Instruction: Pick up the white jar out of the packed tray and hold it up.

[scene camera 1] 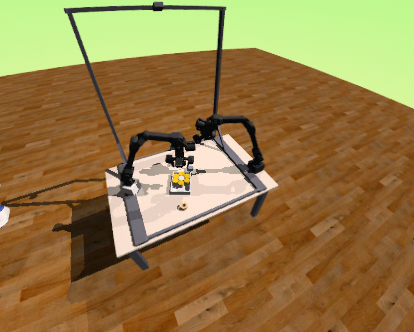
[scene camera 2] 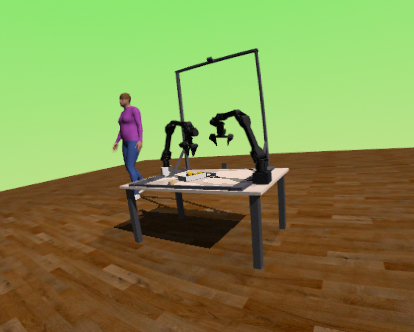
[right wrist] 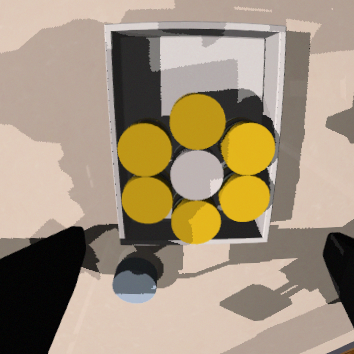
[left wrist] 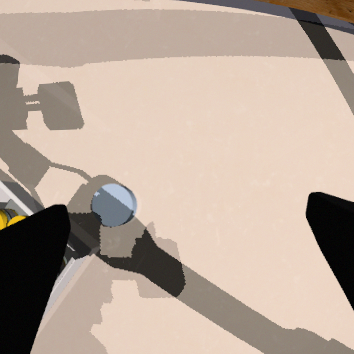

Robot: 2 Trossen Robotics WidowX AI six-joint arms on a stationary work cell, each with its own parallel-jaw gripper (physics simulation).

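Frame: origin at the left arm's base, x right, y up, z back, level; millimetres.
Seen in the pictures: left gripper, fingertip midpoint: [scene camera 1: 200,141] [scene camera 2: 222,145] [left wrist: 189,210]; right gripper, fingertip midpoint: [scene camera 1: 180,167] [scene camera 2: 190,156] [right wrist: 208,243]; left arm's base, link origin: [scene camera 1: 256,162] [scene camera 2: 261,171]; right arm's base, link origin: [scene camera 1: 129,182] [scene camera 2: 166,166].
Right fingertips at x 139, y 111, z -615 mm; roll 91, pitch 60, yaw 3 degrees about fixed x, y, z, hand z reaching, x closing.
Observation:
Offsets run from my right fingertips to a thing's top centre.
The white jar @(dx +24, dy -136, dz +4 mm) [scene camera 1: 181,178] [right wrist: 196,175] stands in the tray @(dx +1, dy -144, dz -7 mm) [scene camera 1: 180,192] [scene camera 2: 186,178] [right wrist: 195,25], ringed closely by several yellow jars @(dx -16, dy -136, dz -16 mm) [right wrist: 197,121]. It cannot be told apart in scene camera 2 and does not show in the left wrist view. My right gripper [scene camera 1: 180,161] [scene camera 2: 190,149] [right wrist: 208,243] is open and empty, above the table near the tray, with the jars ahead of its fingers. My left gripper [scene camera 1: 198,139] [scene camera 2: 223,143] [left wrist: 189,210] is open and empty, high above the table, farther from the tray.
A blue-grey cylinder @(dx +117, dy -158, dz +127 mm) [scene camera 1: 190,167] [left wrist: 114,205] [right wrist: 135,283] stands outside the tray, near one short end. A small tan ring-like object @(dx -193, dy -157, dz -74 mm) [scene camera 1: 183,206] [scene camera 2: 172,183] lies on the table. Grey rails run along the table edges. A person [scene camera 2: 131,125] stands behind the table.

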